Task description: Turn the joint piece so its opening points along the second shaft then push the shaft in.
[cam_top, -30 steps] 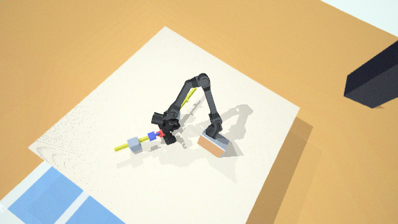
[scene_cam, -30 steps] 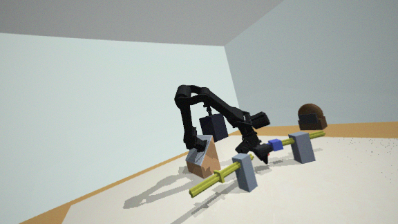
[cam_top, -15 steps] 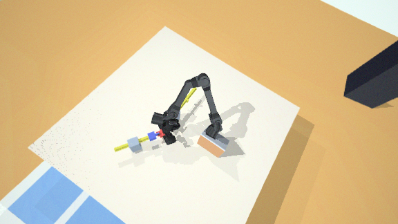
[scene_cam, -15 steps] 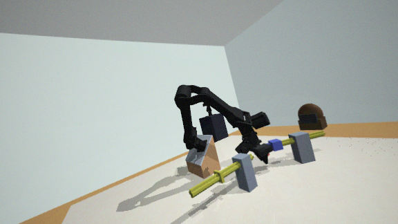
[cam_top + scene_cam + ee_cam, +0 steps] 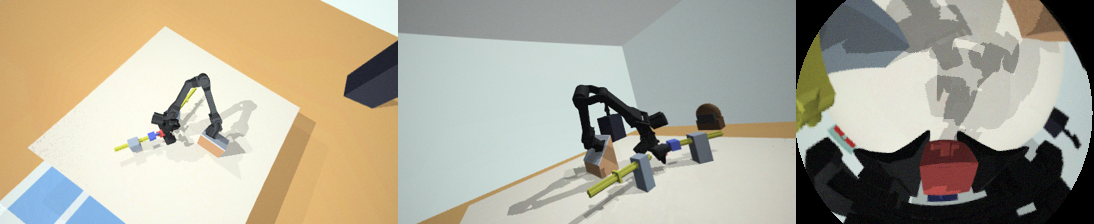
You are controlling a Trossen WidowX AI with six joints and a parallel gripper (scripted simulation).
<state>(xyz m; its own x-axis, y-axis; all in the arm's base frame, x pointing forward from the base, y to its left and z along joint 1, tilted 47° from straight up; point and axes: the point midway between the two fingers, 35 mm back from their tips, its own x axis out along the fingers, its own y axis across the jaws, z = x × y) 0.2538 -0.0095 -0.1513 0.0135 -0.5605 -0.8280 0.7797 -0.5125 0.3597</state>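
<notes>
My gripper tip is 50 mm below the red square joint piece.
</notes>
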